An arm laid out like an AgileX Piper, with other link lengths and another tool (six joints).
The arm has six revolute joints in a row. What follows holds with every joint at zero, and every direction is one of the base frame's. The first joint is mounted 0.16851 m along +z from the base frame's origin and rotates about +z. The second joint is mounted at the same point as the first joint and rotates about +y. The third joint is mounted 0.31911 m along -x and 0.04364 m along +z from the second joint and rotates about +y. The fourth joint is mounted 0.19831 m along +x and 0.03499 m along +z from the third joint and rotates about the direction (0.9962, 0, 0.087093). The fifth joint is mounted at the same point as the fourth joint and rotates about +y. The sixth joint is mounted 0.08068 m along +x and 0.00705 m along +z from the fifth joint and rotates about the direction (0.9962, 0, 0.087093). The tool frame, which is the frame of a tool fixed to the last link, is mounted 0.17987 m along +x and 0.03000 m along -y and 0.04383 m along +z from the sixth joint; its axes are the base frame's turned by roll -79.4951, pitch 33.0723 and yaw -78.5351 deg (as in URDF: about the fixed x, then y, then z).
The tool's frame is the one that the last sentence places.
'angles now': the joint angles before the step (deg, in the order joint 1, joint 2, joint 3, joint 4, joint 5, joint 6). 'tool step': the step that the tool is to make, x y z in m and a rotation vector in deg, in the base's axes. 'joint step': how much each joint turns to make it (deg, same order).
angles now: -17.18 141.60 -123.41 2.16 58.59 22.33
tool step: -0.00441 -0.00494 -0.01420 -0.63 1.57 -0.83
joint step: -0.01 1.52 0.00 -1.48 -0.23 1.23
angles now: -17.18 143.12 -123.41 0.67 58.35 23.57
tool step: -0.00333 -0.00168 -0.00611 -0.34 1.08 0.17
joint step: -0.01 0.60 0.01 -0.67 0.32 0.00
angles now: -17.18 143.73 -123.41 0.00 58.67 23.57
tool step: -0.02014 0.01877 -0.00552 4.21 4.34 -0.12
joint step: 0.00 -0.37 0.02 2.93 5.75 -0.52
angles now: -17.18 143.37 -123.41 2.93 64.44 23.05
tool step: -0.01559 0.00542 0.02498 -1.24 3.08 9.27
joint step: 0.08 -3.66 1.09 -0.76 5.52 -8.89
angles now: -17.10 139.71 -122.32 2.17 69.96 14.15
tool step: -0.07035 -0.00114 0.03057 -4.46 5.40 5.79
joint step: 0.00 -13.39 21.61 -5.69 -4.40 -4.14
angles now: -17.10 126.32 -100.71 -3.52 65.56 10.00
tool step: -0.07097 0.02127 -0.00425 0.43 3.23 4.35
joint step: -0.13 -10.73 23.14 -0.77 -9.43 -3.57
